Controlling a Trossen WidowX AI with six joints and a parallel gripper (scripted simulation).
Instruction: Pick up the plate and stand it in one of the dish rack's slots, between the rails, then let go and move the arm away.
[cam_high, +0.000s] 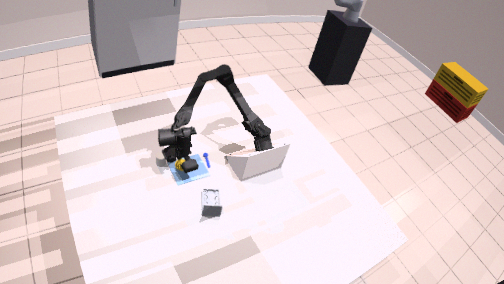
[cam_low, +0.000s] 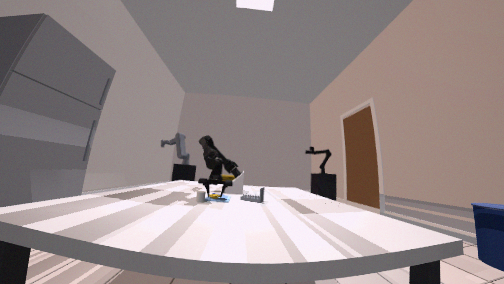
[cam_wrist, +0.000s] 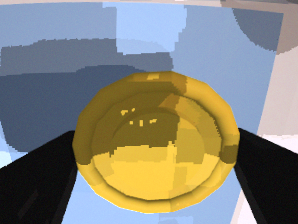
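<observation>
Right now the light blue mat is 20 mm behind my gripper tip, 20 mm to the left of it and 10 mm below it. Round my gripper tip: grey dish rack 60 mm behind, 210 mm to the left, 20 mm above; yellow plate 10 mm above; blue utensil 120 mm behind, 20 mm to the right.
</observation>
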